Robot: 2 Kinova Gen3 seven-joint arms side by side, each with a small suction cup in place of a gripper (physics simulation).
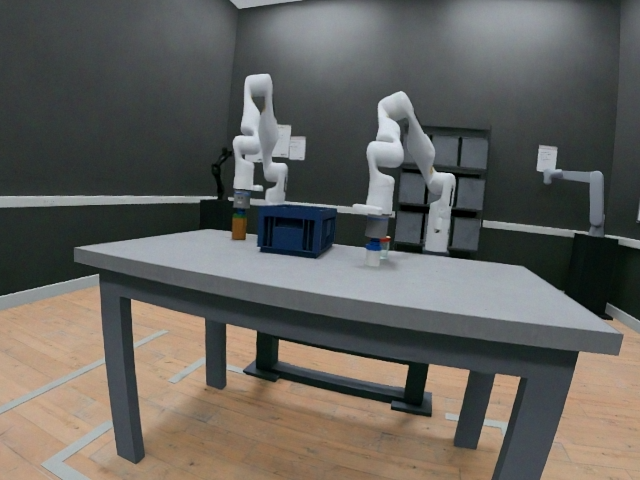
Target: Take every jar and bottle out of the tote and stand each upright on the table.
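Seen in the pictures: left hand at its tool point: (374, 249); right hand at its tool point: (240, 217); left arm's base at its link origin: (435, 250).
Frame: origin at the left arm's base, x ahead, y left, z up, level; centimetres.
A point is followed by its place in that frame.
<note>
My left gripper (375, 239) is shut on the blue lid of a white jar (372, 258) @[x 53.7, y -17.7, z 2.2 cm]. The jar is upright, with its base at or very near the tabletop (465, 289) @[x 67.0, y 8.4, z 0.0 cm]. A glass jar with a red lid (385, 248) @[x 41.8, y -15.9, z 3.9 cm] stands close behind it, partly hidden. My right gripper (239, 210) is shut on the green cap of an orange bottle (238, 228) @[x 40.9, y -72.0, z 4.5 cm]. The bottle is upright at the table's back left, its base at the tabletop. The blue tote (287, 238) @[x 56.7, y -43.8, z 5.4 cm] stands between the two arms; its inside is hidden by its walls.
The tote's left wall is close to the orange bottle, and the two jars are to the right of the tote. The arm bases are behind the table. A shelf rack (439, 210) with grey bins and another robot arm (596, 201) are in the background.
</note>
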